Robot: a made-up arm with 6 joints.
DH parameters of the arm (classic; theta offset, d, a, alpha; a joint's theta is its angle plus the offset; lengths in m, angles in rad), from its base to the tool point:
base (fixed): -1.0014 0 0.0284 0
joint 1: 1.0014 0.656 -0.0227 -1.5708
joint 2: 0.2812 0 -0.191 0
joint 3: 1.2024 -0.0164 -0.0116 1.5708
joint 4: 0 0.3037 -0.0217 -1.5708
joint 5: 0 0.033 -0.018 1.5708
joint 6: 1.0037 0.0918 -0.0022 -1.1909
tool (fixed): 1.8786 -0.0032 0 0
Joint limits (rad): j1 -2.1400..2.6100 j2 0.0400..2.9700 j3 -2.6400..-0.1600 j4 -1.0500..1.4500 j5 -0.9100..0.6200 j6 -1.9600..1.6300
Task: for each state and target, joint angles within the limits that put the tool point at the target. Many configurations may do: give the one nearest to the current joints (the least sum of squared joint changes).
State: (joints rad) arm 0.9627 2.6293 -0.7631 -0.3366 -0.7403 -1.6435
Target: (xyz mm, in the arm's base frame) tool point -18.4 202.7 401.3
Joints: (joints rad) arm 1.4284 2.3639 -0.6709 -0.5389 -0.9034 -1.6523
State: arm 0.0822 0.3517 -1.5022 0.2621 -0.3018 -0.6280
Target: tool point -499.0 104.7 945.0
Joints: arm -0.2530 0.0656 -2.3389 0.3009 -0.1471 -0.6386
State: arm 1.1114 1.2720 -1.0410 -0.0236 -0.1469 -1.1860
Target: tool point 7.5 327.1 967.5
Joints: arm 1.5427 1.2749 -1.3249 -0.0625 -0.1804 -1.1913
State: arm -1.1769 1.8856 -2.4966 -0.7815 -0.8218 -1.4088
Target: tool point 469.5 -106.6 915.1
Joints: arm -0.3567 2.1809 -2.3498 -0.8836 -0.7812 -1.4136
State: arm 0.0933 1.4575 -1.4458 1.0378 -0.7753 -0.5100
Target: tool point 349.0 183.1 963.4
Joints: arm 0.7286 1.5709 -1.5750 0.8903 -0.6258 -0.5055
